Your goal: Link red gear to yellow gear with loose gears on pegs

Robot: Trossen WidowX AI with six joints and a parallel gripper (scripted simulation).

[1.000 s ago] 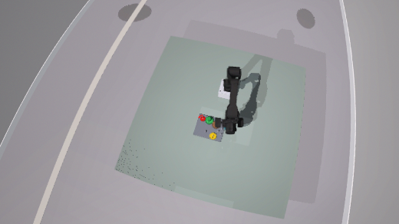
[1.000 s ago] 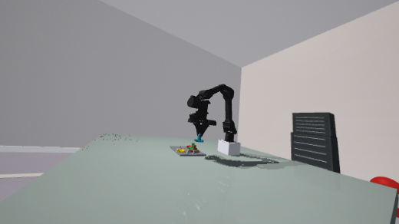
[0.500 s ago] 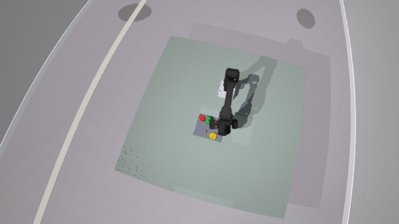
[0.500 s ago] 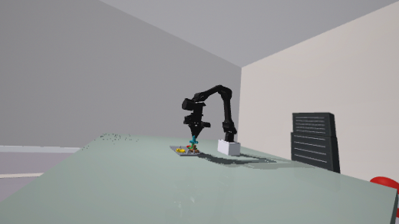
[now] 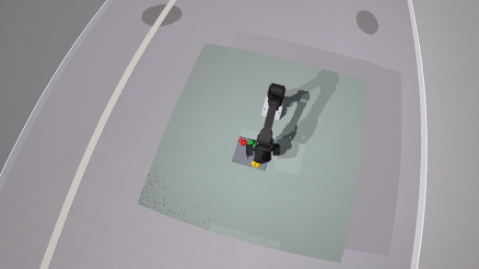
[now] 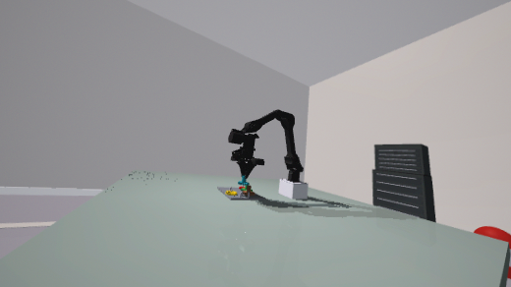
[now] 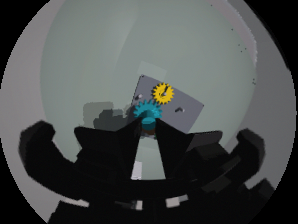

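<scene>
The yellow gear is 70 mm below my gripper tip, 40 mm ahead of it and 30 mm to the right of it. From my gripper tip the other things lie so: brown gear 60 mm below, 50 mm behind, 20 mm to the right; green gear 80 mm to the right, 70 mm behind, 60 mm below; teal gear 10 mm below.
</scene>
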